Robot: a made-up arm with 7 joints.
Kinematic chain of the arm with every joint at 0, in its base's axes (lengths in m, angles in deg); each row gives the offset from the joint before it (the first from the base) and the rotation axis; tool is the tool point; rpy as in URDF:
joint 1: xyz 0 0 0.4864 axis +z
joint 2: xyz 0 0 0 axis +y
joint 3: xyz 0 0 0.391 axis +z
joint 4: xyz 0.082 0 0 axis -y
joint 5: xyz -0.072 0 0.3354 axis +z
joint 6: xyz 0 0 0 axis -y
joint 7: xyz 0.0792 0 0 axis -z
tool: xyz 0 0 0 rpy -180 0 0
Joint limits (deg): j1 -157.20..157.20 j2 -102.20..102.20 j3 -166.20..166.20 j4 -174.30..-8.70 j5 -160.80..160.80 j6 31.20..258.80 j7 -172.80..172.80
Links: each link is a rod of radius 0.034 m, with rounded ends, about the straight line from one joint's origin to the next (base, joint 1, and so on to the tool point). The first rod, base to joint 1, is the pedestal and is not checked.
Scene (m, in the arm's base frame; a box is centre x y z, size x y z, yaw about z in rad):
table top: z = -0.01
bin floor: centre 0.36 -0.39 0 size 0.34 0.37 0.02 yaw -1.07
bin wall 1: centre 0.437 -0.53 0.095 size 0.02 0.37 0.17 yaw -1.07
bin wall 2: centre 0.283 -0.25 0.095 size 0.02 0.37 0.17 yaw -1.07
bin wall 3: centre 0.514 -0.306 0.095 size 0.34 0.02 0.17 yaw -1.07
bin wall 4: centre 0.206 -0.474 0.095 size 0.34 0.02 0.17 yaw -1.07
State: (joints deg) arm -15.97 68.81 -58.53 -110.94 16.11 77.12 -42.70
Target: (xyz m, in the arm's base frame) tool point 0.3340 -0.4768 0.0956
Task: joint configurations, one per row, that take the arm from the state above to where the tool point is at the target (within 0.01 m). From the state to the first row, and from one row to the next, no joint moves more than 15 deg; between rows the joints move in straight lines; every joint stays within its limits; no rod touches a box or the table.
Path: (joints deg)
1: -18.01 81.64 -51.10 -96.95 16.32 80.87 -42.70
2: -20.04 94.47 -43.66 -82.95 16.53 84.61 -42.70

